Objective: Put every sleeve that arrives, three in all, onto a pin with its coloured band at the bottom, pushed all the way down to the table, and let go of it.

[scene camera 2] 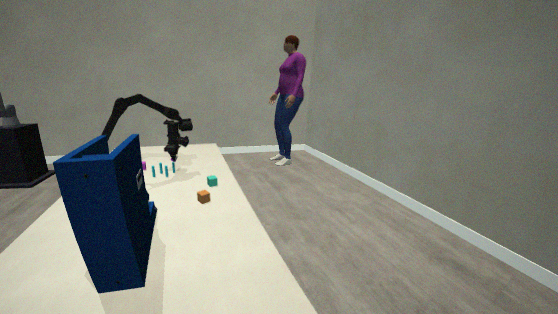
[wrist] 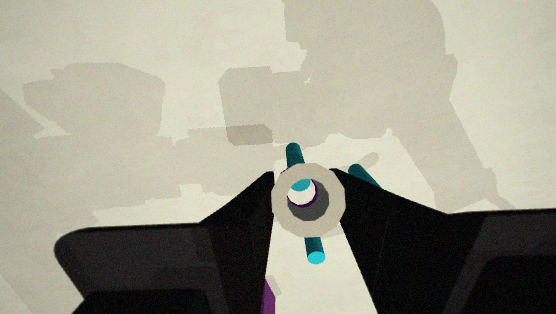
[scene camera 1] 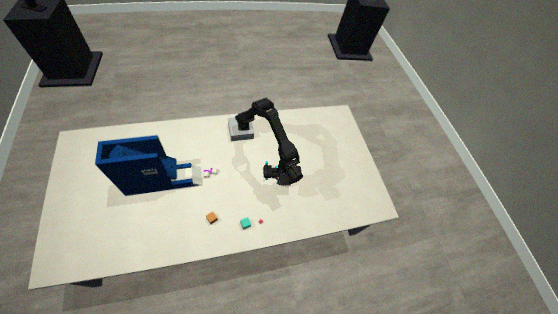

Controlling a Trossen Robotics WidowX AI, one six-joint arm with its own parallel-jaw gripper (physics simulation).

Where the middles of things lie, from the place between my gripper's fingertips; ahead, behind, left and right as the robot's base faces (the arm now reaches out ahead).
I see the blue dispenser [scene camera 2: 105, 197] 590 mm to the right of my hand, 80 mm above it and 60 mm behind it.
